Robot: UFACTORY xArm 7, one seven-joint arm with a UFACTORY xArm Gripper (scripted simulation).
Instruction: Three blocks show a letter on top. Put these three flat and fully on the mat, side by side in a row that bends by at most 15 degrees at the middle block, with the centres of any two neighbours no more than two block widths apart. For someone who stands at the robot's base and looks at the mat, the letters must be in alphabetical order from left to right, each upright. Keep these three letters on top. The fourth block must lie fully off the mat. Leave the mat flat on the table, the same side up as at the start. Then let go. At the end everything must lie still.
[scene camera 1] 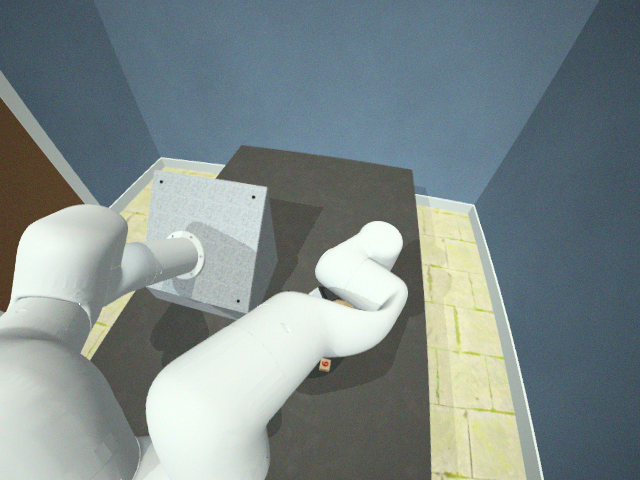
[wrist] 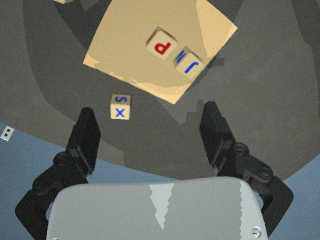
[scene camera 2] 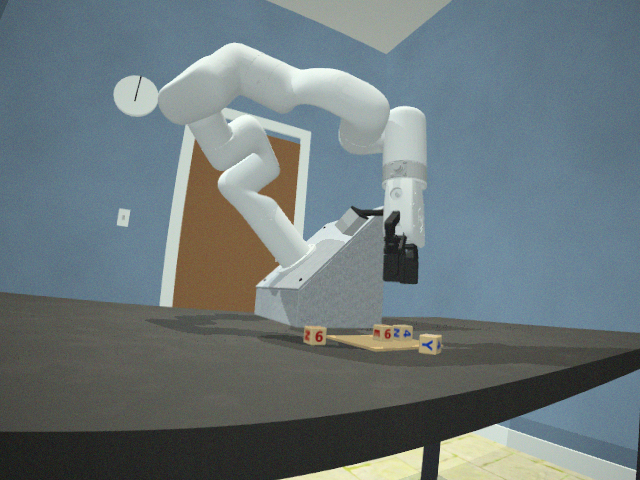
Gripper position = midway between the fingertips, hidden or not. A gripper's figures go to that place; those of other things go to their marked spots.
Scene:
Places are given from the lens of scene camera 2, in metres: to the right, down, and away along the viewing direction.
my gripper point(scene camera 2: 401, 283): 0.13, 0.07, 0.54
tan mat point(scene camera 2: 363, 341): 0.07, 0.16, 0.53

